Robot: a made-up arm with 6 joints.
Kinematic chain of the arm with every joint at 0, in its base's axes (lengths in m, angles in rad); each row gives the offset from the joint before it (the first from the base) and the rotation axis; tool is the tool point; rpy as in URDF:
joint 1: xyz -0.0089 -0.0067 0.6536 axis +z
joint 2: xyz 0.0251 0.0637 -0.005 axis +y
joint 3: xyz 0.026 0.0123 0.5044 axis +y
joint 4: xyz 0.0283 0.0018 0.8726 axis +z
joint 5: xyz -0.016 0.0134 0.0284 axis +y
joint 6: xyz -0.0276 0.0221 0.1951 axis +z
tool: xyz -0.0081 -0.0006 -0.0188 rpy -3.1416 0 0
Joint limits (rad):
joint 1: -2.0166..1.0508
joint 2: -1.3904..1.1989
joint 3: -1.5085..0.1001
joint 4: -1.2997..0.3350
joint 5: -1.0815..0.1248
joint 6: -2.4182..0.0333
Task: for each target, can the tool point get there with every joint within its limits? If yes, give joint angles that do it. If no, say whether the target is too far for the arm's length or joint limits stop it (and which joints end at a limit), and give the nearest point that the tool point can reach.
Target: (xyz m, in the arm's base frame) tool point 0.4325 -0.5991 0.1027
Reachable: no: joint limits stop it (at a limit: joint 1, joint 2, joint 3, joint 4, joint 5, joint 6) | nearest point -0.3189 -0.4504 -0.1985 | short by 0.823 m
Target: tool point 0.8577 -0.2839 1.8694
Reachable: yes | joints -0.5561 0.7565 -0.1812 -0.7592 -0.8503 -2.0863
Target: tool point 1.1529 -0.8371 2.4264
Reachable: no: too far | nearest point 0.8134 -0.5944 1.8975 | short by 0.674 m
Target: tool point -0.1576 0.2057 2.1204
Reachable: yes | joints 0.2433 0.1671 -0.3914 -1.1179 -0.7730 -1.0927
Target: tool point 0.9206 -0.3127 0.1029
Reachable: no: joint limits stop it (at a limit: joint 1, joint 2, joint 3, joint 5) | nearest point 0.4823 0.4559 -0.1763 | short by 0.928 m
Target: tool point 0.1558 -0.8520 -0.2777
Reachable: no: joint limits stop it (at a limit: joint 1, joint 2, joint 4, joint 6) | nearest point -0.3689 -0.5351 -0.1974 | short by 0.618 m
